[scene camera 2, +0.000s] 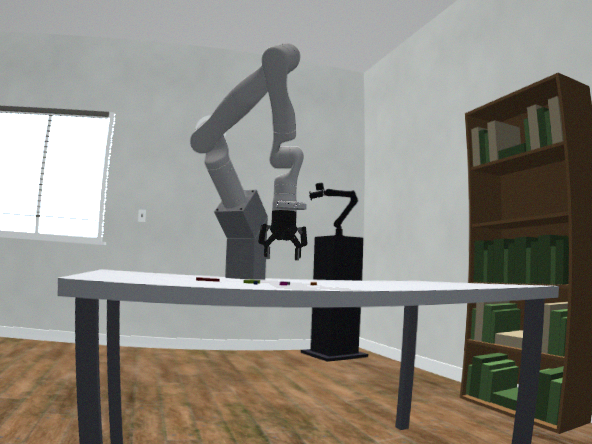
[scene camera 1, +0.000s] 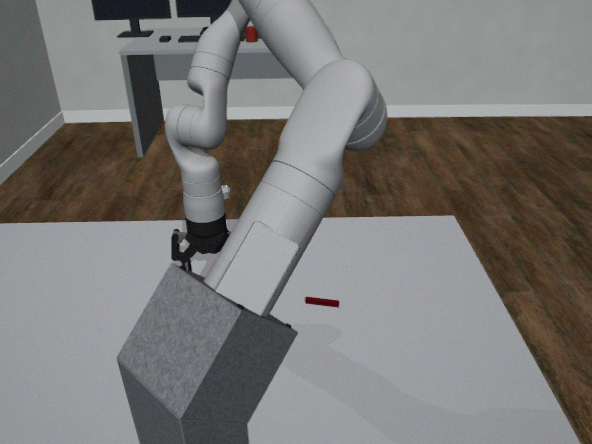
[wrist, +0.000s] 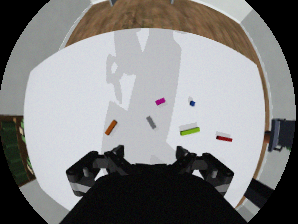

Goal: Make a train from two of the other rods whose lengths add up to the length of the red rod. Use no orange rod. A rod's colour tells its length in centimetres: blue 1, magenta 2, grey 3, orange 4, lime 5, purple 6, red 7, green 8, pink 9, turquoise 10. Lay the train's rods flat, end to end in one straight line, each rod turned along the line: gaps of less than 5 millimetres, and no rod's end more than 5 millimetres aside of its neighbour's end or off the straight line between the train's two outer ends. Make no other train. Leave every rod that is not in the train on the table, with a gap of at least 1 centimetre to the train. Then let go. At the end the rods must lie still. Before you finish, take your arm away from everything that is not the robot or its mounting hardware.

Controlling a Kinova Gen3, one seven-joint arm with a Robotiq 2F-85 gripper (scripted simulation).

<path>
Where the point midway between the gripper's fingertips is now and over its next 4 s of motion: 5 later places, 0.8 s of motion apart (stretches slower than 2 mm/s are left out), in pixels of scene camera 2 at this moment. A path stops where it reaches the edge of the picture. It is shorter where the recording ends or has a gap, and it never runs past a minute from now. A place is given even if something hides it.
My gripper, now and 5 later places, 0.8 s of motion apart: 282,259; 277,259; 266,259; 258,258; 258,258; 265,259
</path>
